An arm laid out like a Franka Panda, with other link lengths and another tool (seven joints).
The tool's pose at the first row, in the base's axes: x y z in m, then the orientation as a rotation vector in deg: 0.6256, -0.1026, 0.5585, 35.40, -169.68, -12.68
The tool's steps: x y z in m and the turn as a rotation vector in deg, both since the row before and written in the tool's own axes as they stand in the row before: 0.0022, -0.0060, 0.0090, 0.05, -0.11, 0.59; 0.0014, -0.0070, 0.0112, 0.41, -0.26, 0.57; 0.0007, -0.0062, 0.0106, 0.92, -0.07, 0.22; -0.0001, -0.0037, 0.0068, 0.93, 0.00, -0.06; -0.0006, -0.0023, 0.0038, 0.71, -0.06, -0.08; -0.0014, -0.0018, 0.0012, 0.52, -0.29, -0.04; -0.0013, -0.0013, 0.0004, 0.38, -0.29, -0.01; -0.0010, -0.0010, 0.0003, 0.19, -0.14, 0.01; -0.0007, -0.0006, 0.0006, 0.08, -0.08, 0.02
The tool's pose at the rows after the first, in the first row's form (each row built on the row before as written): 0.6247, -0.1078, 0.5488, 34.53, -169.94, -12.60; 0.6246, -0.1134, 0.5368, 33.74, -170.44, -12.04; 0.6249, -0.1181, 0.5254, 33.52, -170.81, -10.69; 0.6255, -0.1208, 0.5182, 33.71, -171.04, -9.32; 0.6265, -0.1224, 0.5141, 33.91, -171.26, -8.29; 0.6283, -0.1234, 0.5126, 34.05, -171.66, -7.62; 0.6299, -0.1241, 0.5120, 34.14, -172.03, -7.15; 0.6312, -0.1246, 0.5115, 34.16, -172.21, -6.91; 0.6320, -0.1248, 0.5108, 34.15, -172.31, -6.82
